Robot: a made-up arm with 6 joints.
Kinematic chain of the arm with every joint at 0, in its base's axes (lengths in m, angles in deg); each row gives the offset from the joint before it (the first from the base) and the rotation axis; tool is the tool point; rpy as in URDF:
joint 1: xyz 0 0 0.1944 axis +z
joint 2: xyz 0 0 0 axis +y
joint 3: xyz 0.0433 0 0.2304 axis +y
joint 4: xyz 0.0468 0 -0.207 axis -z
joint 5: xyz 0 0 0 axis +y
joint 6: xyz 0.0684 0 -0.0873 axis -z
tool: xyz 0 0 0 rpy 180 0 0
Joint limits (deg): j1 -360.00..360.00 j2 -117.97..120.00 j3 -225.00..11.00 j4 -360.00..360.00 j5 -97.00..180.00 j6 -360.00..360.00
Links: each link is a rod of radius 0.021 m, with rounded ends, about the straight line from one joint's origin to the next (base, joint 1, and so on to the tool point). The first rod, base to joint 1, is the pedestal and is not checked.
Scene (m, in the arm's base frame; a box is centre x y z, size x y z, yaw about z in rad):
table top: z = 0
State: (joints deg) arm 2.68 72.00 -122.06 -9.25 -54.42 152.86
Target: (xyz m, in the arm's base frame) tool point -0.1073 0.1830 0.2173
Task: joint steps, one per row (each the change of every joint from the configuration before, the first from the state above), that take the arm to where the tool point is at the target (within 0.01 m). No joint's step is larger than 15 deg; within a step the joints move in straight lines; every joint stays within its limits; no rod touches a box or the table.
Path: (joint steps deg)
1: 12.66 -7.10 14.63 -10.03 -2.36 0.00
2: 12.66 -7.09 14.63 -10.04 -2.36 0.00
3: 12.66 -7.10 14.64 -10.03 -2.36 0.00
4: 12.67 -7.09 14.63 -10.04 -2.36 0.00
5: 12.66 -7.10 14.63 -10.03 -2.37 0.00
6: 12.66 -7.09 14.63 -10.04 -2.36 0.00
7: 12.66 -7.10 14.64 -10.03 -2.36 0.00

